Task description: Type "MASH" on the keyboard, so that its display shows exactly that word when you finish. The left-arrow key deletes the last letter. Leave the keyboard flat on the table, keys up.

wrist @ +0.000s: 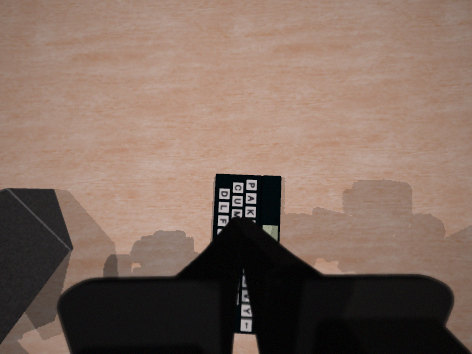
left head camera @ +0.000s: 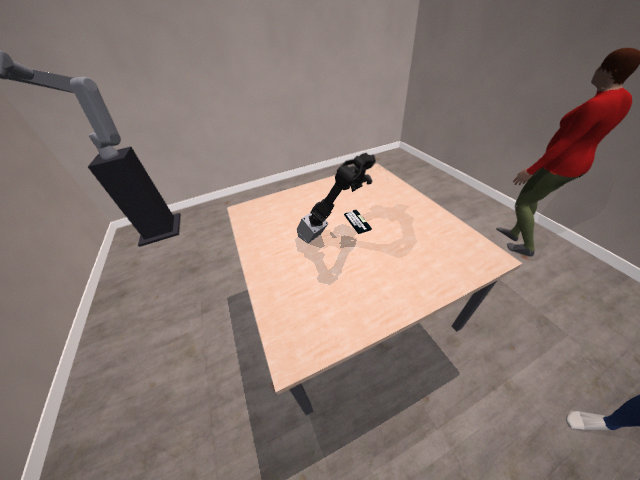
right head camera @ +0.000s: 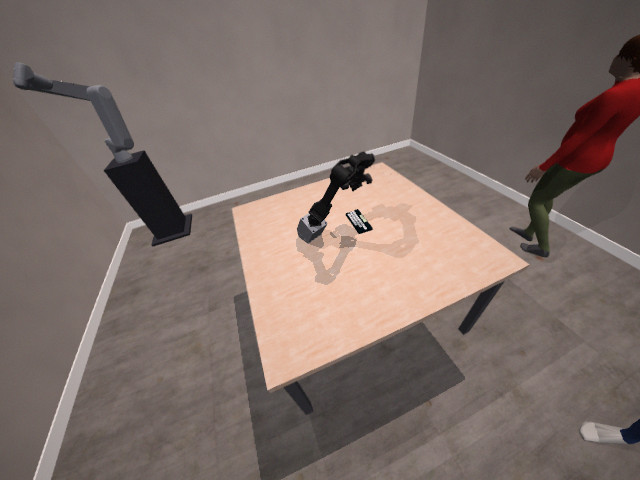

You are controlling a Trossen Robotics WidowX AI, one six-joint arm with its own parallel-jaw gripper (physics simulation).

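The small dark keyboard point(left head camera: 357, 221) point(right head camera: 358, 221) point(wrist: 271, 197) lies flat on the table, keys up. In the wrist view its white keys P, A, K, C, U, M, D, L and F show beyond the fingers; the Y key point(wrist: 246, 311) and the arrow key point(wrist: 246, 325) show between them. Part of the pale display point(wrist: 270, 232) shows, with no readable letters; the rest is hidden by a finger. My gripper point(wrist: 240, 224) is shut and empty. In the wrist view its tips overlap the keyboard just below the M key. The head views show the arm raised above the table.
My arm's grey base point(left head camera: 311, 228) point(right head camera: 311, 228) stands on the table point(left head camera: 330, 320) point(right head camera: 330, 320) beside the keyboard. Arm shadows cross the table top. A person in red point(left head camera: 589, 134) point(right head camera: 604, 129) stands beyond the table's right side. A grey arm on a black pedestal point(left head camera: 131, 196) point(right head camera: 147, 196) stands at left.
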